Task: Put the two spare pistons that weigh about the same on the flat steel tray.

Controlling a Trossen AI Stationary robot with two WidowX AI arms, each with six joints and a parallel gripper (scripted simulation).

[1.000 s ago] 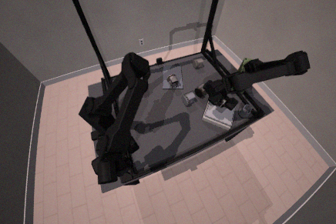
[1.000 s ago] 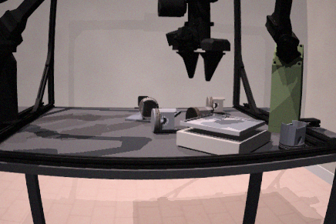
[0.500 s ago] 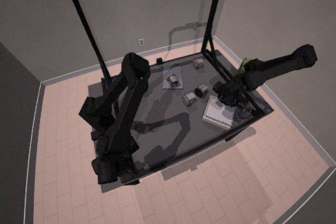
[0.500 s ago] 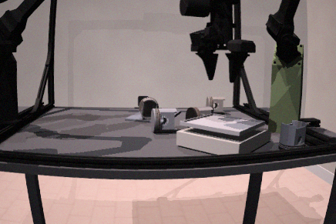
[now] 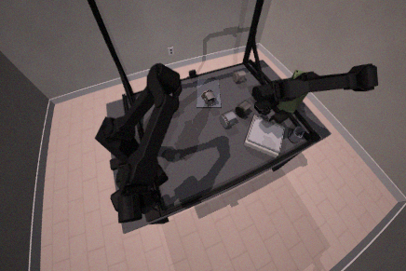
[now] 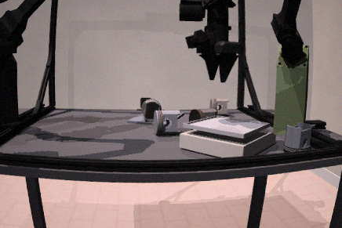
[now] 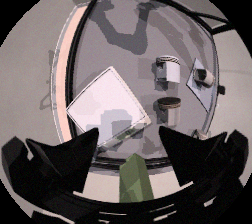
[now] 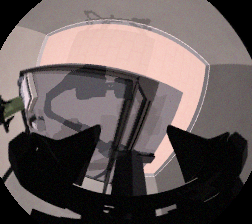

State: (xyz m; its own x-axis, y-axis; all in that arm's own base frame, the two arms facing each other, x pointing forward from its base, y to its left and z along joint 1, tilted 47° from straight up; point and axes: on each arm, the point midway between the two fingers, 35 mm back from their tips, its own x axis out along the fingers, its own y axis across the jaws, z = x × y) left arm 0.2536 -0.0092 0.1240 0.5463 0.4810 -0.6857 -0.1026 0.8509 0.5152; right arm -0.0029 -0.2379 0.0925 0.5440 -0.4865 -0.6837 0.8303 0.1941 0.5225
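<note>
Now: left hand 15 cm above the white scale pan, 6 cm short of it and 2 cm to the right of it. The rest, counted from my left hand: flat grey steel tray: 35 cm behind, 20 cm below, 15 cm to the right; then piston: 40 cm behind, 17 cm below, 9 cm to the left.
</note>
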